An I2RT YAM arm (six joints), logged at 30 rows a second.
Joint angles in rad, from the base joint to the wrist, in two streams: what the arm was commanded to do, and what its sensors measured. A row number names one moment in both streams.
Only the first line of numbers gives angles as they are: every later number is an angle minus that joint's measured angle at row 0.
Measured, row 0:
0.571, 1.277, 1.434, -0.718, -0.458, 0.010
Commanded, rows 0 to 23:
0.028, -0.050, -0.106, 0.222, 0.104, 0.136
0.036, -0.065, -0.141, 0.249, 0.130, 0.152
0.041, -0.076, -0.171, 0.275, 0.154, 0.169
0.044, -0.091, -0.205, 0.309, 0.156, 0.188
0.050, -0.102, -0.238, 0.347, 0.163, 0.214
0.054, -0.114, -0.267, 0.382, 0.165, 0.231
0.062, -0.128, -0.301, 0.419, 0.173, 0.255
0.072, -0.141, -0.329, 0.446, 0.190, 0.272
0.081, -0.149, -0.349, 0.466, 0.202, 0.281
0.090, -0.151, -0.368, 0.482, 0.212, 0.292
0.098, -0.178, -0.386, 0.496, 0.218, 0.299
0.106, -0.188, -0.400, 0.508, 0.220, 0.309
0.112, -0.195, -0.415, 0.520, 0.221, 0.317
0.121, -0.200, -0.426, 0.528, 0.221, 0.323
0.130, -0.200, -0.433, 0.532, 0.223, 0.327
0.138, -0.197, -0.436, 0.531, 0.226, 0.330
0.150, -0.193, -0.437, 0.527, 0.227, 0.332
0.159, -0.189, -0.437, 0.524, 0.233, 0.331
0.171, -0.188, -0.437, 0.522, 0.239, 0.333
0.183, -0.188, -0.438, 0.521, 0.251, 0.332
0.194, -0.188, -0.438, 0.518, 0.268, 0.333
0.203, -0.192, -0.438, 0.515, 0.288, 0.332
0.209, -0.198, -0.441, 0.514, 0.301, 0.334
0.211, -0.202, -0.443, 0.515, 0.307, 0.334
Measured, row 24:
0.198, -0.188, -0.429, 0.494, 0.257, 0.323
